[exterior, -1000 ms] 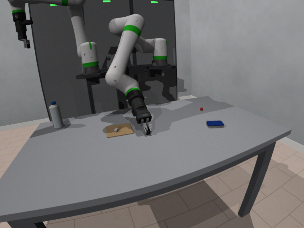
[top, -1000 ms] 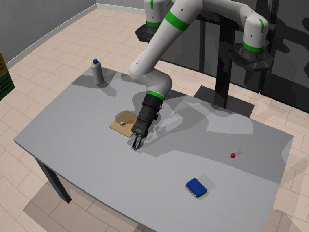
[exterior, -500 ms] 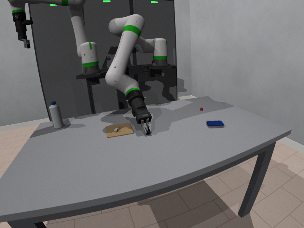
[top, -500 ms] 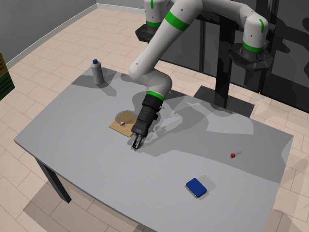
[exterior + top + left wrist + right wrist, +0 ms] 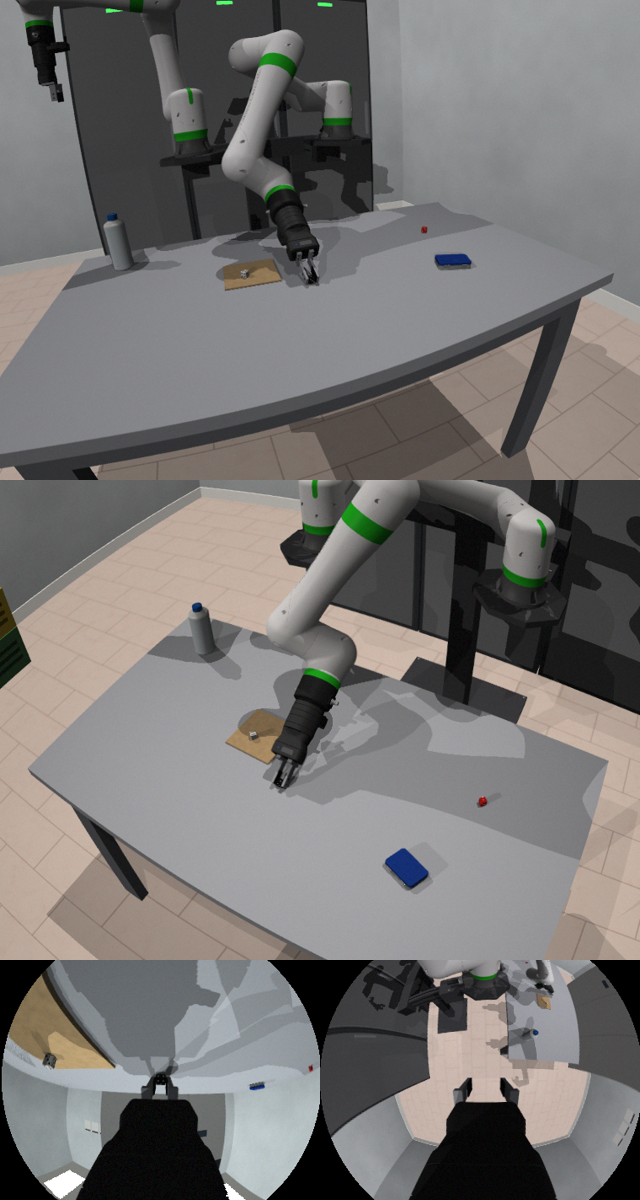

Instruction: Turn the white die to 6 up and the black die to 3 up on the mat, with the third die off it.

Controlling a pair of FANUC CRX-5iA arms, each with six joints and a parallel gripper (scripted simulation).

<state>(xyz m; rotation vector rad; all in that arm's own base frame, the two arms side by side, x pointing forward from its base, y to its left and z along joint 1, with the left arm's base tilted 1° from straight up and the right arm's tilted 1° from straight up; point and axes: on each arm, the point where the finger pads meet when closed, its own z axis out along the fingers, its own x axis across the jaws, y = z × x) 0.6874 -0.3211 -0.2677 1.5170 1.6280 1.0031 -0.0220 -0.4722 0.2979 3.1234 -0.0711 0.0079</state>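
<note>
My left gripper is now 1 cm short of the black die and 1 cm above it. Also, from my left hand: white die: 10 cm behind, 14 cm to the right, 1 cm below; tan mat: 11 cm behind, 13 cm to the right, 2 cm below; blue-topped box: 10 cm ahead, 37 cm to the left, 1 cm below.
</note>
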